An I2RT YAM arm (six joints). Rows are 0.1 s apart.
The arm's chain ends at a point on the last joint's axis. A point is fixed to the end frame.
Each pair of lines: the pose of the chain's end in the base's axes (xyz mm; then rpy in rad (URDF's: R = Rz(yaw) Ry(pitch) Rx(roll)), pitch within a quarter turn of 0, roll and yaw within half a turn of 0), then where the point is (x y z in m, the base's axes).
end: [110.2 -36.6 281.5 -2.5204 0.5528 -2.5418]
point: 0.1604 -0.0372 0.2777
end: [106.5 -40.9 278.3 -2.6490 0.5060 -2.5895]
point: 0.1561 -0.0402 0.2695
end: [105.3 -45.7 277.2 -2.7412 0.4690 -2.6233]
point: 0.1541 -0.0440 0.2649
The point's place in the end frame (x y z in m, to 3 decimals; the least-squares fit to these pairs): -0.033 -0.009 0.037
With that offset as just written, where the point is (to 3 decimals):
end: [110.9 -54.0 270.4 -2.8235 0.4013 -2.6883]
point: 0.158 -0.053 0.254
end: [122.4 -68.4 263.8 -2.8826 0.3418 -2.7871]
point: 0.168 -0.071 0.243
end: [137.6 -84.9 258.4 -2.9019 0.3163 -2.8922]
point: 0.183 -0.092 0.237
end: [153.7 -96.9 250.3 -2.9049 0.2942 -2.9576]
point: 0.198 -0.106 0.227
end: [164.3 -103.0 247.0 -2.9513 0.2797 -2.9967]
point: 0.207 -0.113 0.223
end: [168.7 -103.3 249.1 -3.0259 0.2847 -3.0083]
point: 0.212 -0.111 0.224
